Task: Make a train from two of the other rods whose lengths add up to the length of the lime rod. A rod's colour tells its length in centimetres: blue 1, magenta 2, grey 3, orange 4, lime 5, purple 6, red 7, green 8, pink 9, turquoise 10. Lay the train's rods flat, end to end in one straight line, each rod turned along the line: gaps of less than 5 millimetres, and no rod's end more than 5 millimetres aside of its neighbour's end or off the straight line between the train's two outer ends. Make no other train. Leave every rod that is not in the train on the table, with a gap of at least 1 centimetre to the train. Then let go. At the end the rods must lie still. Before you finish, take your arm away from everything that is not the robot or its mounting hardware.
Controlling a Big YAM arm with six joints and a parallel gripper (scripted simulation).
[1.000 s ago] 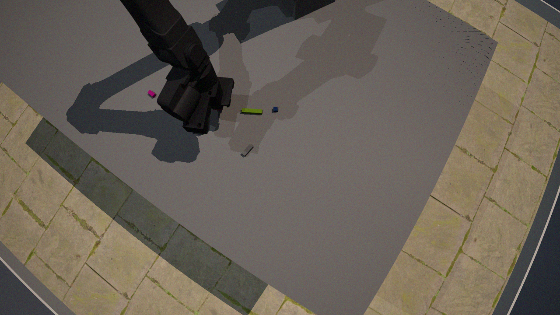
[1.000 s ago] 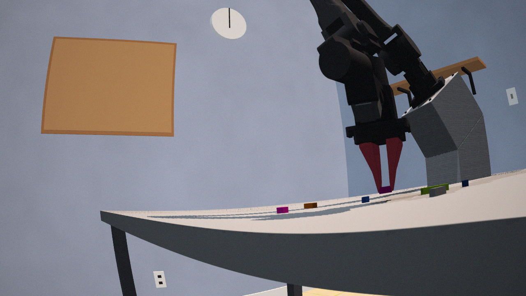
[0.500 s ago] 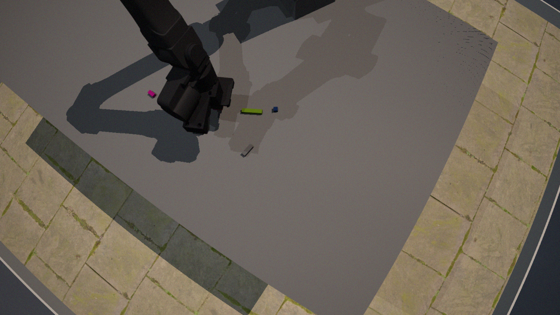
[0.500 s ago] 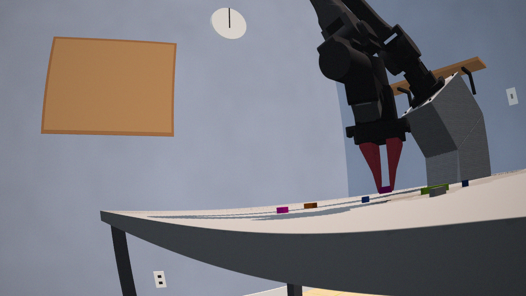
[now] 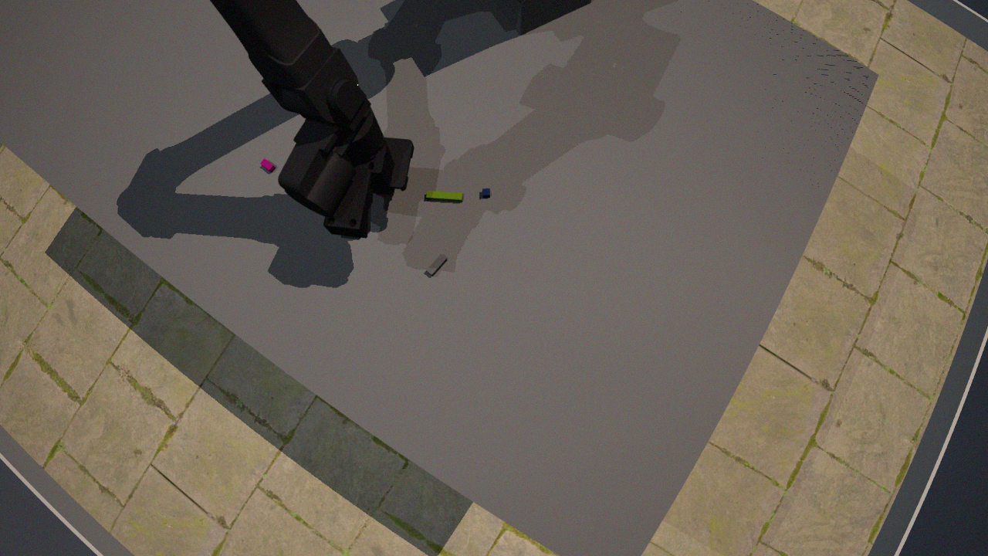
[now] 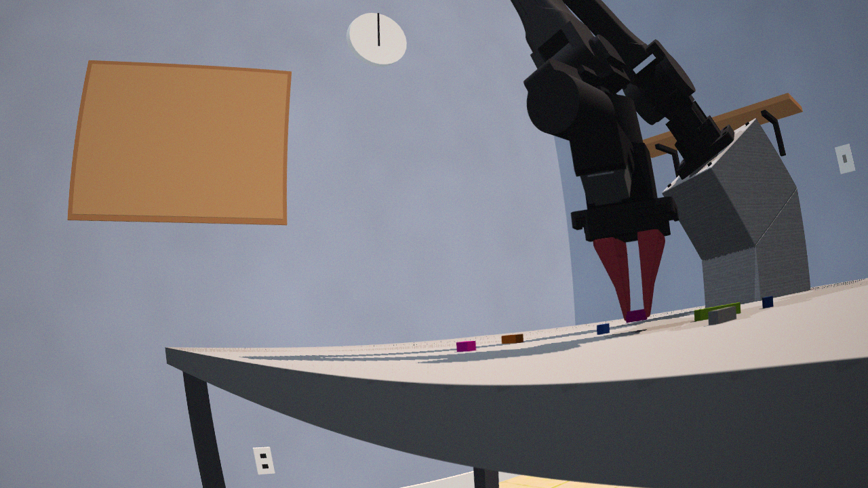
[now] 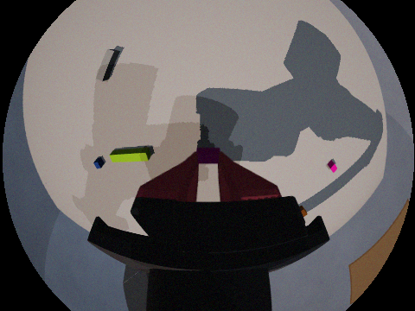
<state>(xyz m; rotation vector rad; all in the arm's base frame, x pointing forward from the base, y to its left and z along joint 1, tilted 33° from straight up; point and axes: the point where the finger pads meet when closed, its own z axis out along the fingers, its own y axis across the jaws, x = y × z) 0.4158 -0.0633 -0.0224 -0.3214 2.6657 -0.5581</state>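
My gripper is now 10 cm to the right of the grey rod, 8 cm short of it and 1 cm above it. Round my hand: lime rod (8 cm to the left, 1 cm below, 1 cm behind); then orange rod (20 cm to the right, 10 cm behind, 1 cm below).
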